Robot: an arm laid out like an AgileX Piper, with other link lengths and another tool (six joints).
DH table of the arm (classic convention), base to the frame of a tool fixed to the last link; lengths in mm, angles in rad. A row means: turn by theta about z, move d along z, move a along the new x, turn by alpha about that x. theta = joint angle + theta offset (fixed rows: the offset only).
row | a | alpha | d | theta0
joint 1 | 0 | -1.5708 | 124.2 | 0
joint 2 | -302.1 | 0 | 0 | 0.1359
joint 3 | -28.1 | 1.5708 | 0 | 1.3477
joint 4 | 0 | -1.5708 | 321 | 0
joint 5 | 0 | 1.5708 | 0 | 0
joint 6 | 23.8 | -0.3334 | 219.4 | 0.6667
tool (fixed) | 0 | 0 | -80.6 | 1.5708
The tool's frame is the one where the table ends.
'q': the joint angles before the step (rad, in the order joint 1, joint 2, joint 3, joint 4, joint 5, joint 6). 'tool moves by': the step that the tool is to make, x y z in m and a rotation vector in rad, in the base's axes. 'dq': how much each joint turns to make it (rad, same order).
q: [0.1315, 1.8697, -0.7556, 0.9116, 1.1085, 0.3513]
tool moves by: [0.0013, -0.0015, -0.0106, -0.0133, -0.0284, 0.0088]
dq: [0.0001, 0.0226, 0.0001, 0.0010, -0.0381, -0.0368]
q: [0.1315, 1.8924, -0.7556, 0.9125, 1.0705, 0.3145]
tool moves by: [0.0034, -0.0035, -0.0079, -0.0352, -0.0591, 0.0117]
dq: [0.0001, 0.0008, -0.0001, -0.0175, -0.0584, -0.0274]
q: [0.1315, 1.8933, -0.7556, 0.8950, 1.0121, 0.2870]
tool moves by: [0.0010, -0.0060, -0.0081, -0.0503, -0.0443, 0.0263]
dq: [0.0001, 0.0002, 0.0005, -0.0462, -0.0515, -0.0077]
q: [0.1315, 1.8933, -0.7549, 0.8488, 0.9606, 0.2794]
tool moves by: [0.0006, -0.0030, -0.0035, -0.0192, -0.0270, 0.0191]
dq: [-0.0001, -0.0003, 0.0001, -0.0198, -0.0236, -0.0138]
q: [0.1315, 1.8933, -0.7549, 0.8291, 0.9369, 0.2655]
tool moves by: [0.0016, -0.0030, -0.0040, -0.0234, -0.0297, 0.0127]
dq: [0.0001, -0.0002, 0.0001, -0.0187, -0.0306, -0.0094]
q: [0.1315, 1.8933, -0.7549, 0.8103, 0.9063, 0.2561]
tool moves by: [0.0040, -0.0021, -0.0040, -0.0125, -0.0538, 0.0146]
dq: [0.0000, -0.0011, 0.0001, 0.0023, -0.0419, -0.0389]
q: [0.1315, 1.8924, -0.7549, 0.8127, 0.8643, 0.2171]
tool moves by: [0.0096, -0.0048, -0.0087, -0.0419, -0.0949, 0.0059]
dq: [-0.0001, 0.0002, -0.0001, 0.0000, -0.0928, -0.0469]
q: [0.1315, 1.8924, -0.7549, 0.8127, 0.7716, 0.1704]
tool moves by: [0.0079, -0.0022, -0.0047, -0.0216, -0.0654, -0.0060]
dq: [-0.0001, 0.0001, 0.0000, 0.0184, -0.0635, -0.0382]
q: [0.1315, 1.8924, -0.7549, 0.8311, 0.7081, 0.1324]
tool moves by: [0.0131, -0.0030, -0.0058, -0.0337, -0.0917, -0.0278]
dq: [0.0002, 0.0000, 0.0000, 0.0402, -0.0971, -0.0487]
